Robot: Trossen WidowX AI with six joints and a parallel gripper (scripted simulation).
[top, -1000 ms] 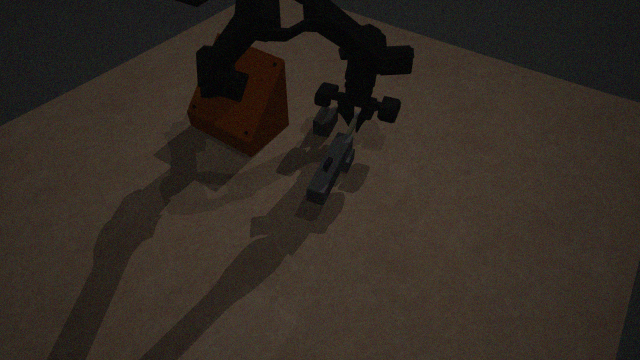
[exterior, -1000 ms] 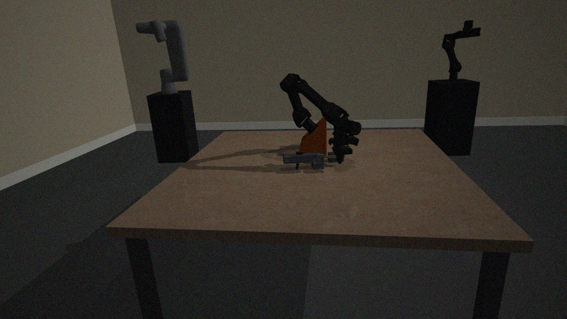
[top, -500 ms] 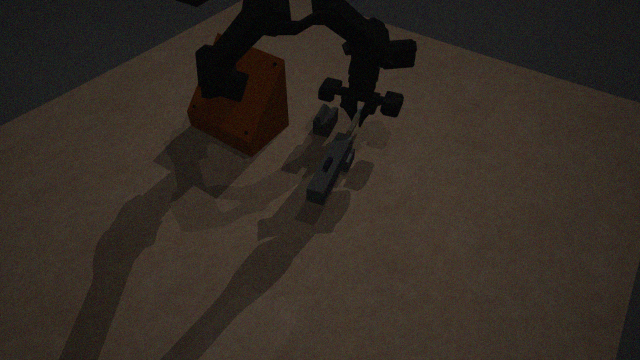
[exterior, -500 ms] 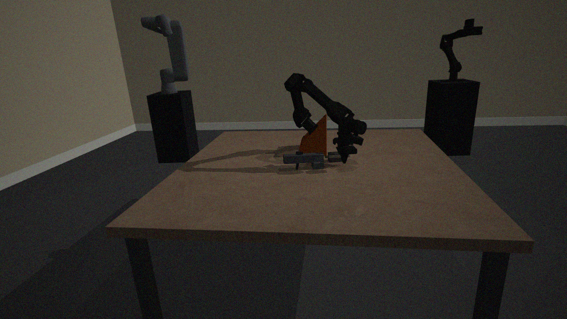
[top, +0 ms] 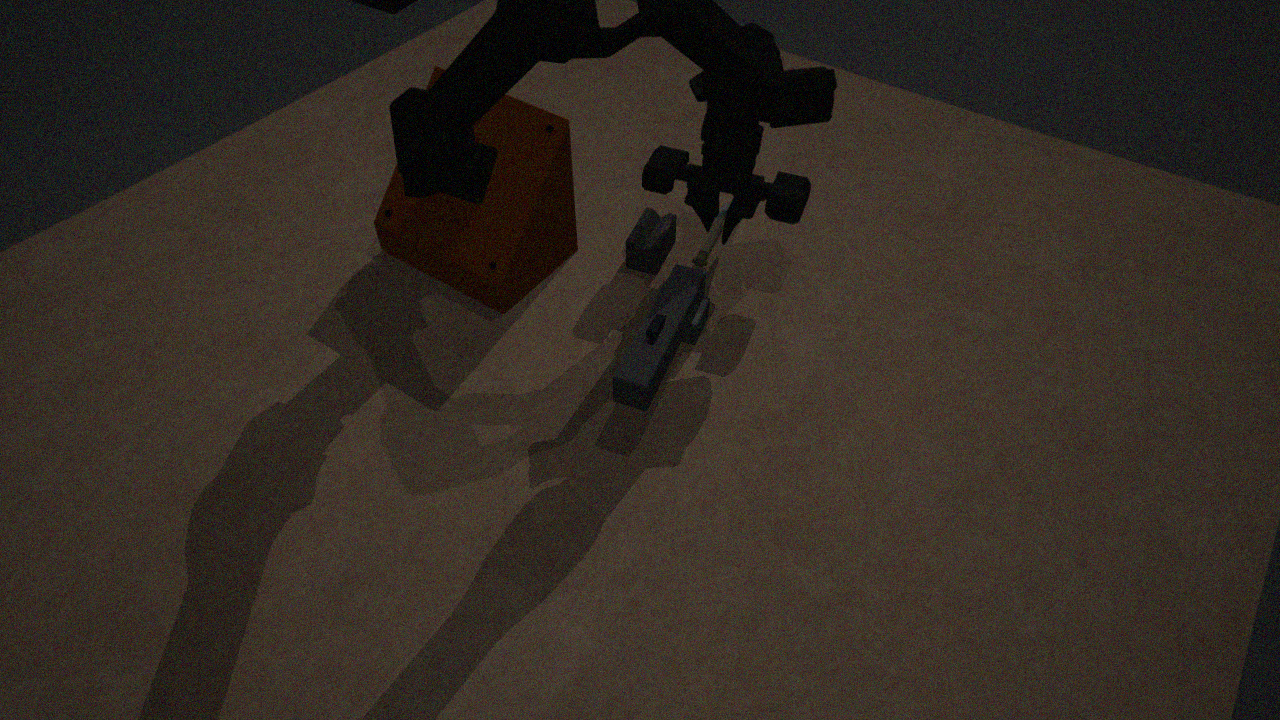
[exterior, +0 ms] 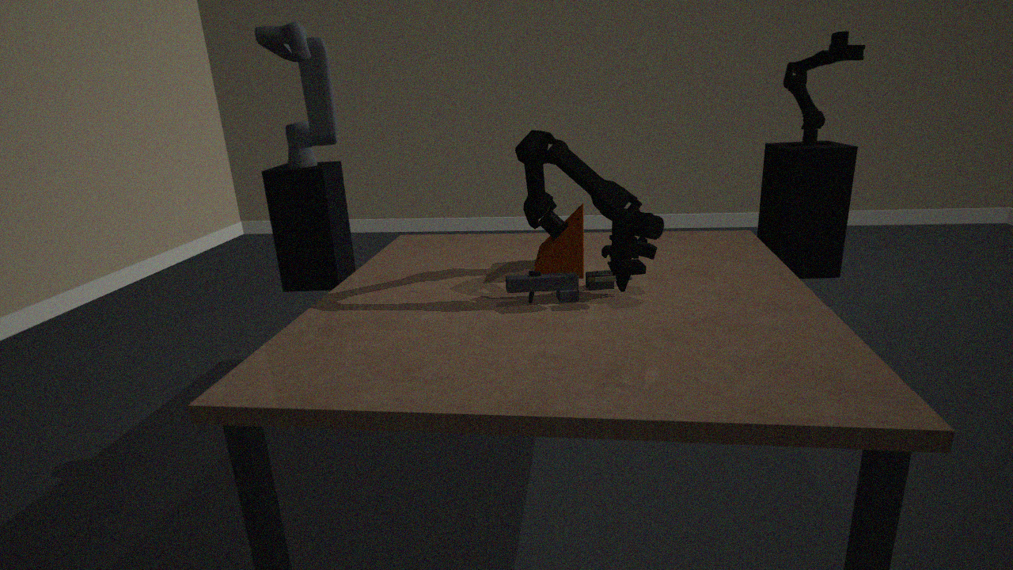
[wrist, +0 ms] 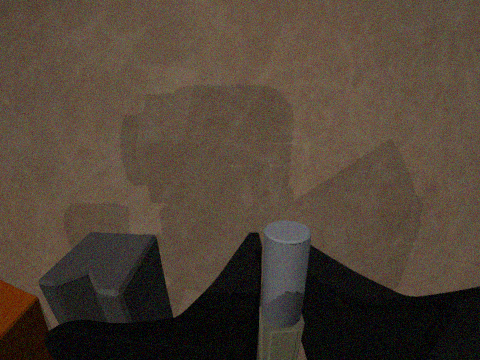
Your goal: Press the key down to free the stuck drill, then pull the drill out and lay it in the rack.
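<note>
Right now my gripper tip is 4 cm to the left of the drill, 4 cm below it and 1 cm short of it. Round my gripper tip: dark key (23 cm to the right, 4 cm ahead, 4 cm above); rack (7 cm behind, 5 cm to the right, 1 cm above); grey-blue block (20 cm to the right, 3 cm ahead, 3 cm above).
</note>
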